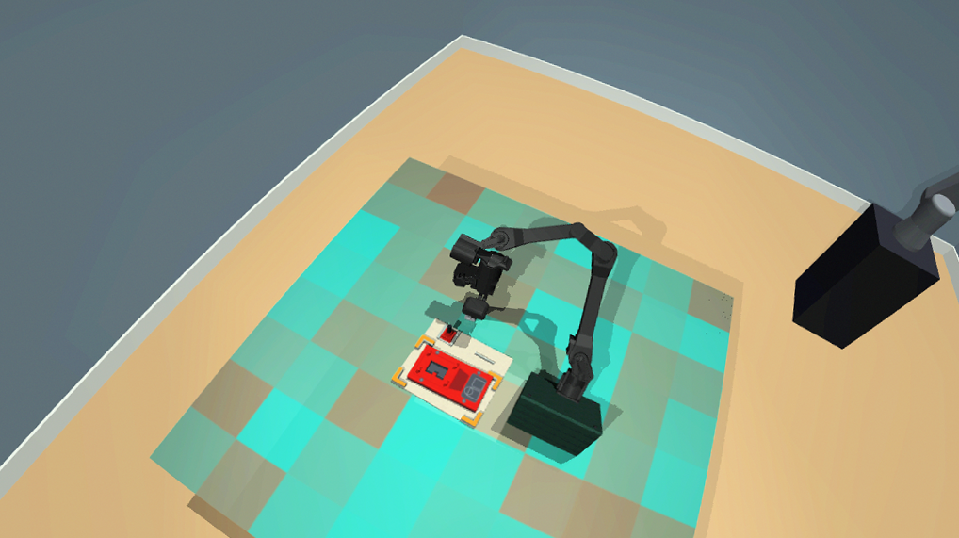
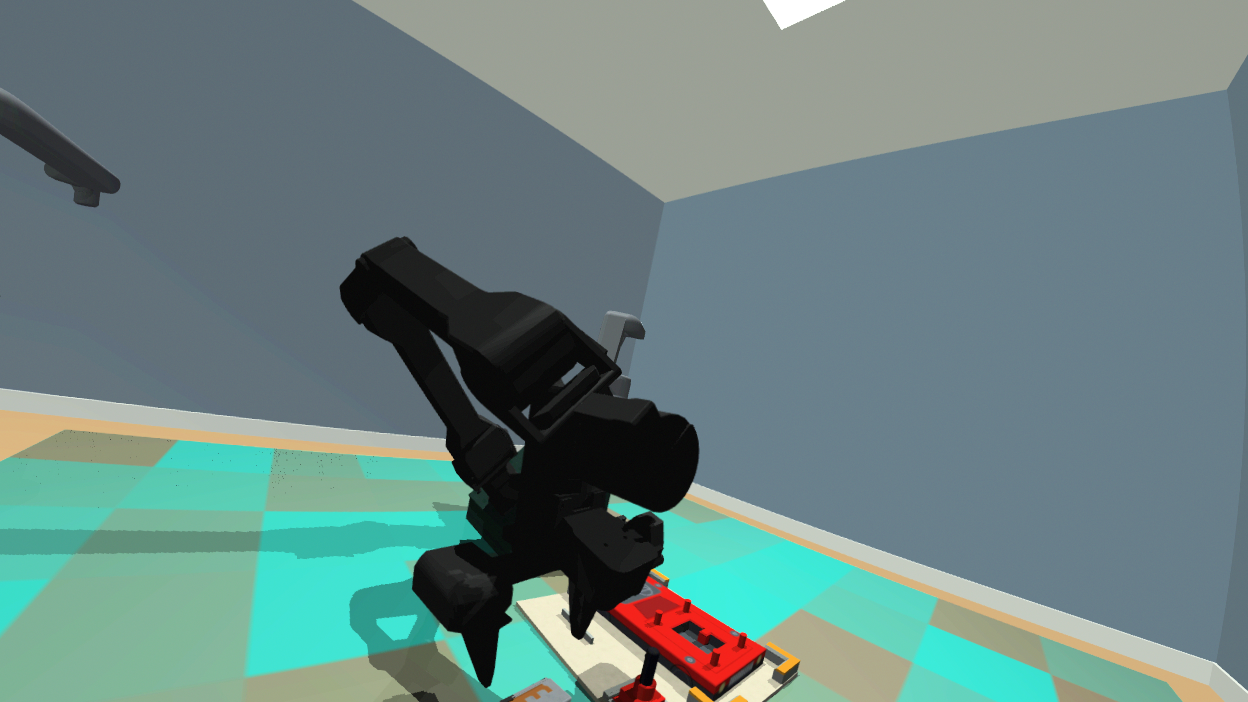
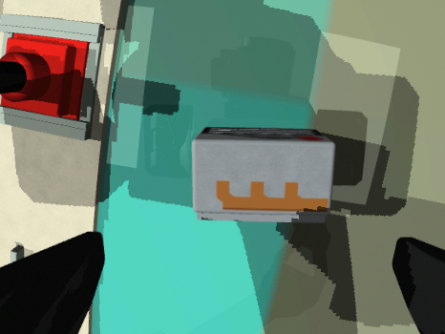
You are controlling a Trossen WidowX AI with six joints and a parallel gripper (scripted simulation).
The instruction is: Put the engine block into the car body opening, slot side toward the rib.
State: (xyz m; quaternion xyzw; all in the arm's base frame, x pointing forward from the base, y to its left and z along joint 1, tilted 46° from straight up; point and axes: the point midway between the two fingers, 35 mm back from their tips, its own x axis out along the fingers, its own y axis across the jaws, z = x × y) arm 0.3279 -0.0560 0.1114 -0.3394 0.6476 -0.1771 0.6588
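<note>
My gripper tip is now 10 mm short of the engine block and 50 mm above it.
</note>
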